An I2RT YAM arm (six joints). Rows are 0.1 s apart.
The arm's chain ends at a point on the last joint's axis. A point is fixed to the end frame.
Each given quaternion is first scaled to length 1.
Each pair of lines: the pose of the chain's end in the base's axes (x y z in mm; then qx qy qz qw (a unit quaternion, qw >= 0)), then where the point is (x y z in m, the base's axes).
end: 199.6, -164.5, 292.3, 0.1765, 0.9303, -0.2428, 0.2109
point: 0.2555 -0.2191 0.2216
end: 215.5, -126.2, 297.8, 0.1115, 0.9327, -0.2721, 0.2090
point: 0.2741 -0.1802 0.2288
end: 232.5, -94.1, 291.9, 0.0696, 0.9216, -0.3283, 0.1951
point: 0.2898 -0.1539 0.2267
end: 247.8, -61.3, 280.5, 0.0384, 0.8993, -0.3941, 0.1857
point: 0.3042 -0.1289 0.2225
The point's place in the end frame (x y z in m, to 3 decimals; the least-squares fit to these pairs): -0.026 0.006 0.102
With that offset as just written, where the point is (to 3 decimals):
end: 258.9, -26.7, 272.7, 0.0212, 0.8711, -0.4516, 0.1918
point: 0.316 -0.101 0.224
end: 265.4, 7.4, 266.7, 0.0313, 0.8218, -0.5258, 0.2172
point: 0.324 -0.075 0.236
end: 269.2, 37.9, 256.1, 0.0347, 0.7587, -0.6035, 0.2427
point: 0.327 -0.049 0.246
